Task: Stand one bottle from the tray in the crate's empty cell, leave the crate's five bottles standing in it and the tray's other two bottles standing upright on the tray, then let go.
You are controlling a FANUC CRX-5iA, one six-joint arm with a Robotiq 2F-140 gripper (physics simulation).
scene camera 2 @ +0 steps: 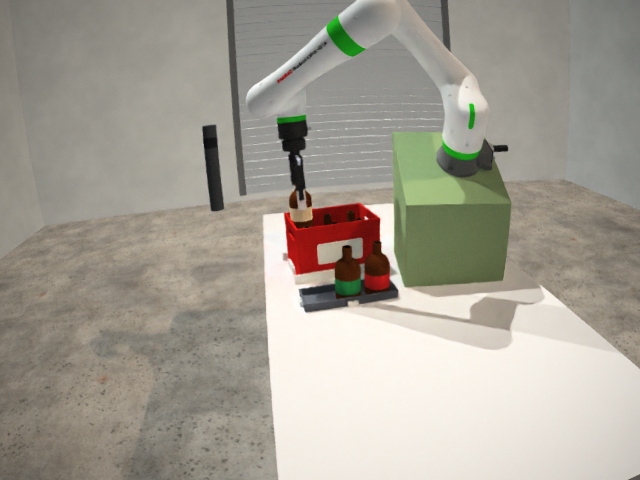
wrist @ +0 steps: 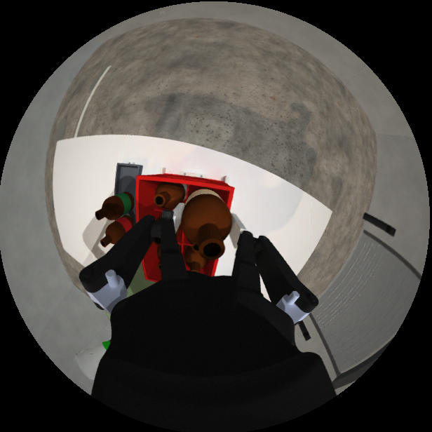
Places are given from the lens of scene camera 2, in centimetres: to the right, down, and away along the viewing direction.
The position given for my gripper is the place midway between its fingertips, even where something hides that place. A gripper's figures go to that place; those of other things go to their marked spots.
my gripper (scene camera 2: 300, 206): -6, -11, 143
green-label bottle (scene camera 2: 347, 269): 8, 8, 118
red-label bottle (scene camera 2: 377, 266): 16, 7, 120
